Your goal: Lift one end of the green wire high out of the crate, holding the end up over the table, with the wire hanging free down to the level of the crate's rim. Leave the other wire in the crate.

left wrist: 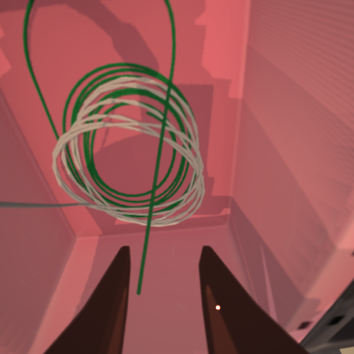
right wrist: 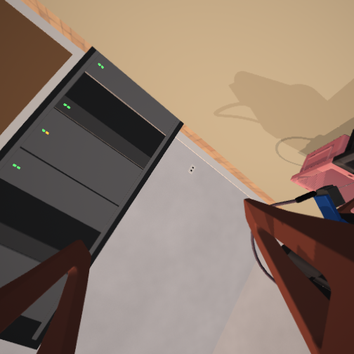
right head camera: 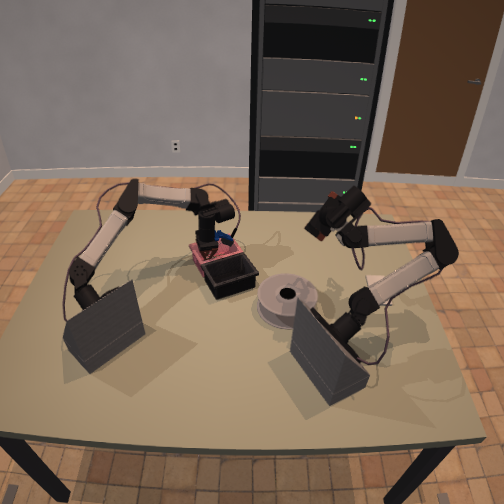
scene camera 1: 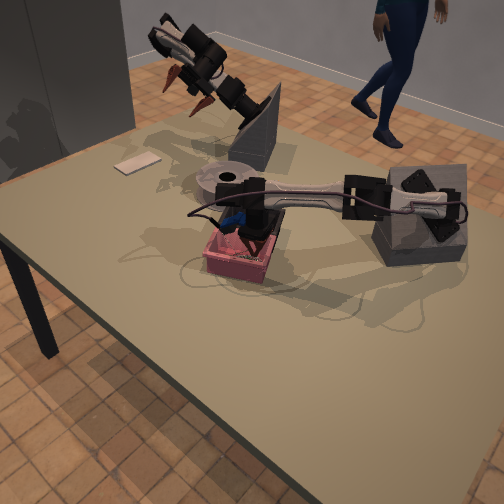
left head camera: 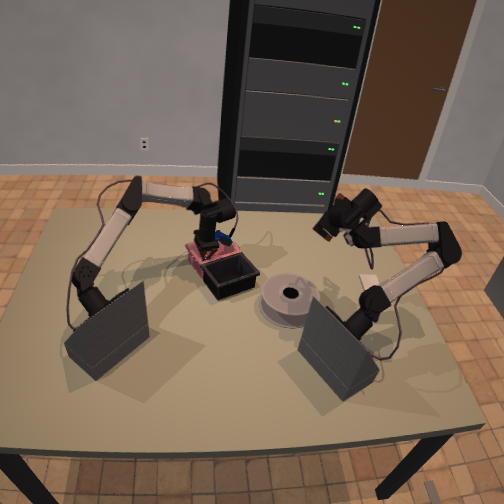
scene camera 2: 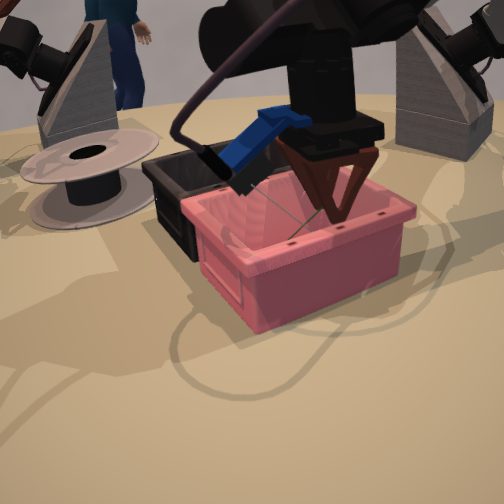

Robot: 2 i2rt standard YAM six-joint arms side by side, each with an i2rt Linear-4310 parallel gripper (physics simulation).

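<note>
The pink crate [left head camera: 195, 261] [right head camera: 198, 265] [scene camera 1: 235, 268] [scene camera 2: 325, 274] stands on the table. In the left wrist view, the green wire [left wrist: 145, 255] and the white wire [left wrist: 62, 172] lie coiled together in it. One green end rises from the coil and stands near the open fingers; it also shows in scene camera 2 [scene camera 2: 303, 226]. A greyish wire end [left wrist: 35, 204] [scene camera 2: 272, 201] leans toward the crate's side. My left gripper [left wrist: 165, 255] [scene camera 2: 331, 215] [scene camera 1: 254, 250] is open, fingertips at the crate's rim level, holding nothing. My right gripper [right wrist: 163, 228] [scene camera 1: 182, 100] is open and empty, high above the table.
A black crate [left head camera: 230, 287] [right head camera: 231, 287] [scene camera 2: 172, 212] stands against the pink one. A large spool [left head camera: 272, 290] [right head camera: 270, 290] [scene camera 1: 207, 177] [scene camera 2: 45, 167] stands beside them, near the right arm's base. A pale flat block [left head camera: 369, 281] [scene camera 1: 137, 163] lies beyond the spool.
</note>
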